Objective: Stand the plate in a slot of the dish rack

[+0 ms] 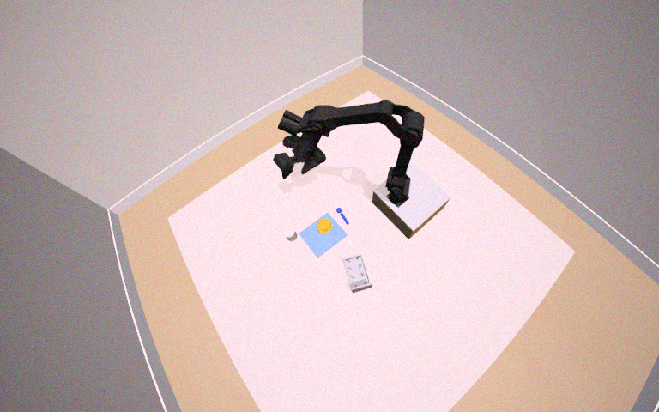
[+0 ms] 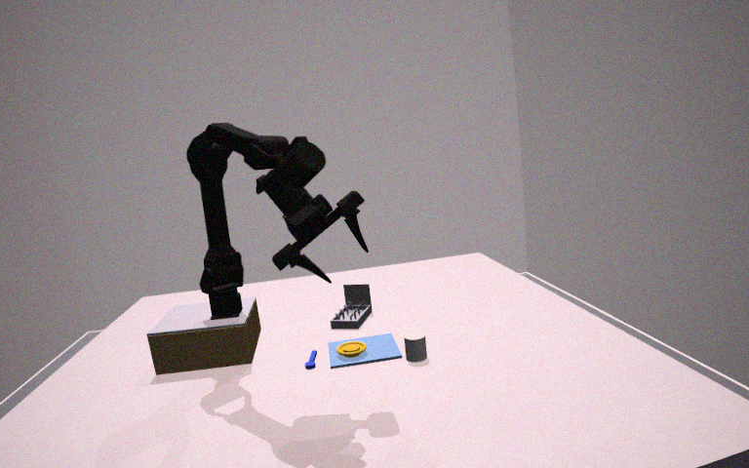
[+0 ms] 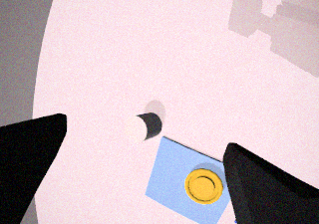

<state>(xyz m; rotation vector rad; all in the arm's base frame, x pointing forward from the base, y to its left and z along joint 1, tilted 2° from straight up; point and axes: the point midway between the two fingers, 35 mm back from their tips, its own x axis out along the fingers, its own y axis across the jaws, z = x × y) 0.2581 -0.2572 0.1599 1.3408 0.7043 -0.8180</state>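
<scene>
Now: gripper tip 210 mm above the yellow plate, 130 mm to the right of it and 10 mm past it. Also, from my gripper tip: light blue mat (230 mm below, 150 mm to the left, 20 mm ahead); small grey cup (200 mm below, 120 mm ahead, 80 mm to the left); blue spoon (220 mm below, 130 mm to the left, 90 mm behind).
</scene>
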